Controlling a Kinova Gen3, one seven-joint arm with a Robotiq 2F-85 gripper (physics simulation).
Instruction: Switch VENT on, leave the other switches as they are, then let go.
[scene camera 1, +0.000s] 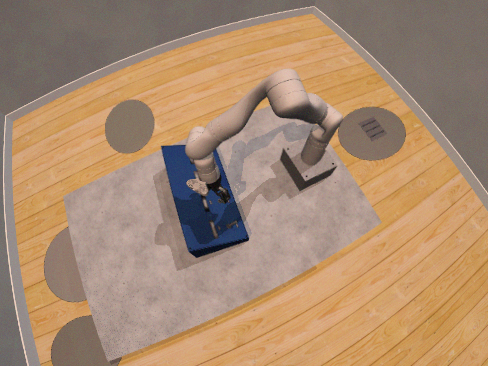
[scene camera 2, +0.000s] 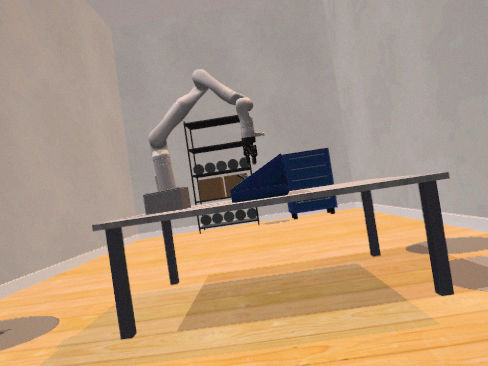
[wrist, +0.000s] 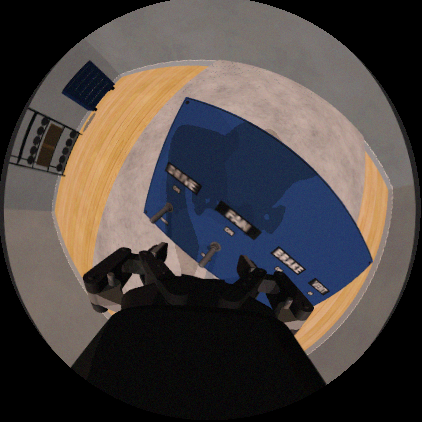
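Seen in the pictures: gripper, fingertip midpoint: (scene camera 1: 217, 195) (scene camera 2: 251, 163) (wrist: 202, 256); arm's base at its link origin: (scene camera 1: 309, 157) (scene camera 2: 167, 190).
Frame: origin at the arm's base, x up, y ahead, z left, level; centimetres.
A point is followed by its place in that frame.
The blue sloping switch panel (scene camera 1: 183, 220) @(y 62.5, x 6.7, z 15.7 cm) (scene camera 2: 267, 180) @(y 58.5, x -3.6, z -21.7 cm) (wrist: 210, 112) @(y 62.4, x 6.8, z 22.2 cm) stands on the table. Its VENT label (wrist: 319, 286) @(y 54.0, x 1.5, z -14.8 cm) is at the right end in the wrist view, with a small ON mark (wrist: 310, 293) @(y 51.6, x 0.3, z -15.4 cm) below it. The VENT switch is hidden there behind the gripper and in scene camera 1 under the arm. The BRAKE label (wrist: 287, 260) @(y 53.2, x 1.4, z -2.6 cm) and FAN label (wrist: 237, 220) @(y 52.5, x 1.4, z 9.0 cm) show; another label (wrist: 183, 177) @(y 52.0, x 1.5, z 20.5 cm) is blurred. The FAN lever (wrist: 209, 254) @(y 44.9, x 0.3, z 8.5 cm) and the leftmost lever (wrist: 162, 213) @(y 44.2, x 0.0, z 20.0 cm) show; the BRAKE lever is hidden. My gripper (scene camera 1: 225, 196) @(y 46.7, x 7.6, z 9.6 cm) (scene camera 2: 251, 161) @(y 46.7, x 7.6, z 9.6 cm) (wrist: 202, 256) @(y 46.7, x 7.6, z 9.6 cm) is open and empty, above the panel.
The arm's base block (scene camera 1: 320, 175) @(y -2.3, x -2.5, z 9.5 cm) (scene camera 2: 166, 199) @(y 3.1, x -5.0, z -9.6 cm) stands on the table (scene camera 1: 120, 295) @(y 102.8, x -11.4, z 37.5 cm) (scene camera 2: 400, 181) @(y 111.8, x -12.3, z -24.6 cm). A blue drawer cabinet (scene camera 2: 311, 172) (wrist: 89, 85) and a black shelf rack (scene camera 2: 212, 122) stand on the floor beyond the table.
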